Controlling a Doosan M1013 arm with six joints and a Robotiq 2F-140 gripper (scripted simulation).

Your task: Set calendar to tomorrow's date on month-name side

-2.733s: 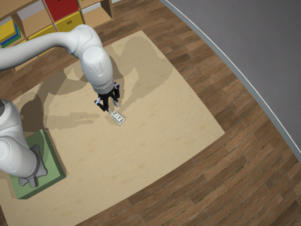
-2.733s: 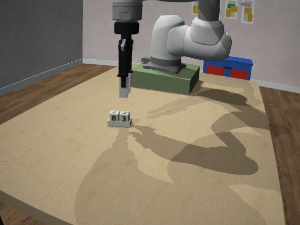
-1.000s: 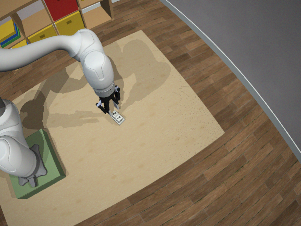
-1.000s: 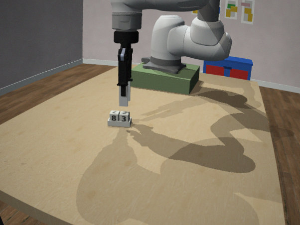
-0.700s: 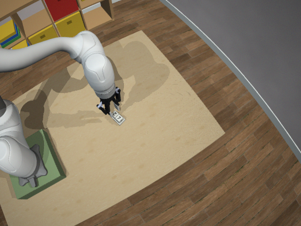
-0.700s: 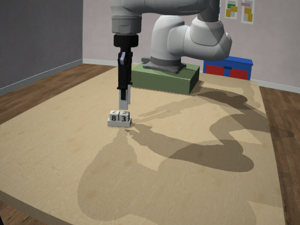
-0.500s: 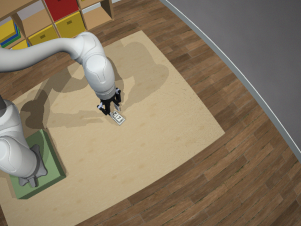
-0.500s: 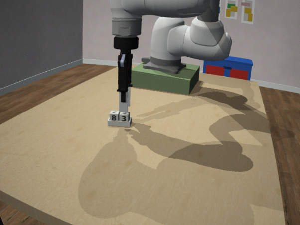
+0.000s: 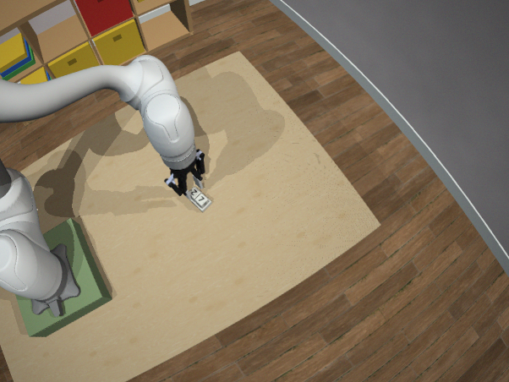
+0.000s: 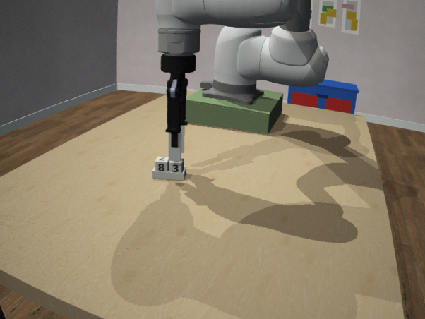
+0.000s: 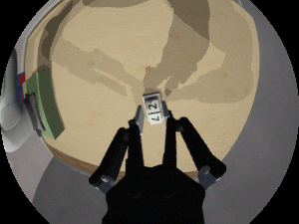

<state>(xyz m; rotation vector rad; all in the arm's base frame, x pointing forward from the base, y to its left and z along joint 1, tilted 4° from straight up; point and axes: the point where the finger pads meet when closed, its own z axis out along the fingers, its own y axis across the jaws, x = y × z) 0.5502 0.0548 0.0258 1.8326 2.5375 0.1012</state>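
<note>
Now: hand 70 mm above the grey tray and 20 mm to the left of it.
</note>
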